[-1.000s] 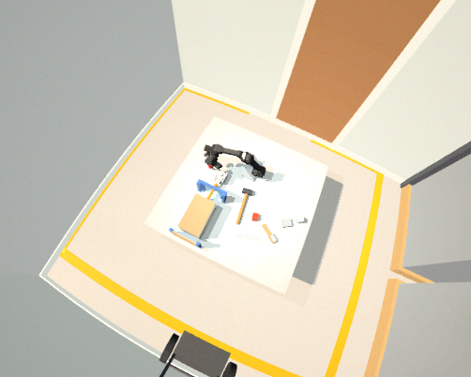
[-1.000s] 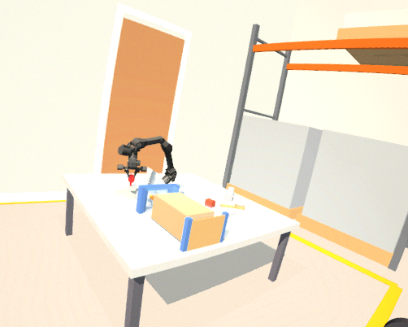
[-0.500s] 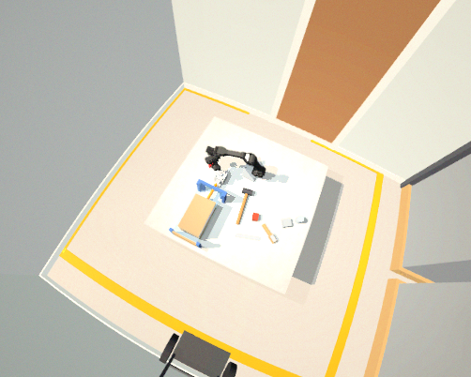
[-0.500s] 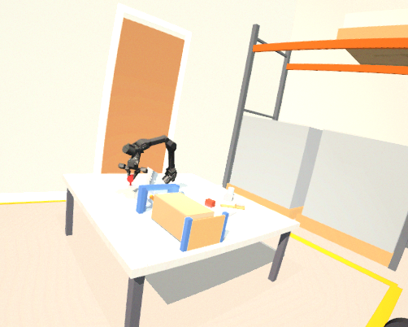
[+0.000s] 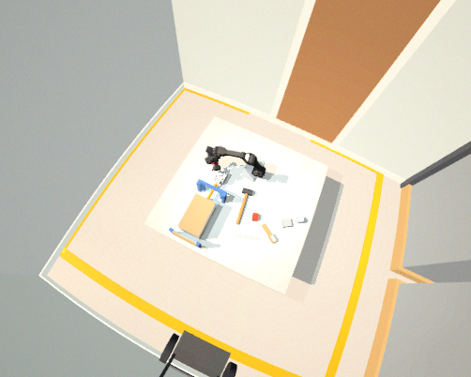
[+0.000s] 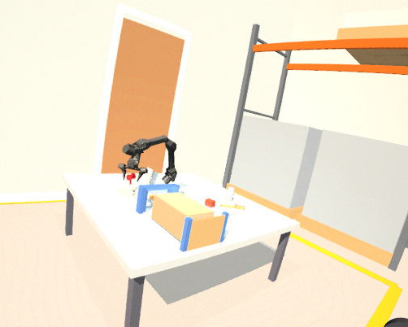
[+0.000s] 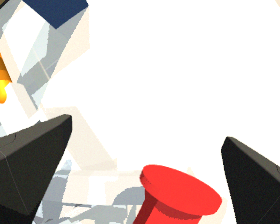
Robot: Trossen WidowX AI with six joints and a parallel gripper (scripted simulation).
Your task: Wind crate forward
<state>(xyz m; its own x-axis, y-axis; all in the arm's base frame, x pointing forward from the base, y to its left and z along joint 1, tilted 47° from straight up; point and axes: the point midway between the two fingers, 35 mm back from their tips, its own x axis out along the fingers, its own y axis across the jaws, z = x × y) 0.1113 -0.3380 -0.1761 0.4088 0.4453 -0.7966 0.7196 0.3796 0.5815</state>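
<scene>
My gripper tip is 4 cm past the red grip and 2 cm to the right of it. From my gripper tip the other things lie so: winch: 1 cm ahead, 10 cm to the left, 10 cm below; then winch handle: 1 cm behind, 6 cm to the left, 3 cm below; then cubby: 42 cm ahead, 7 cm to the left, 5 cm below.
</scene>
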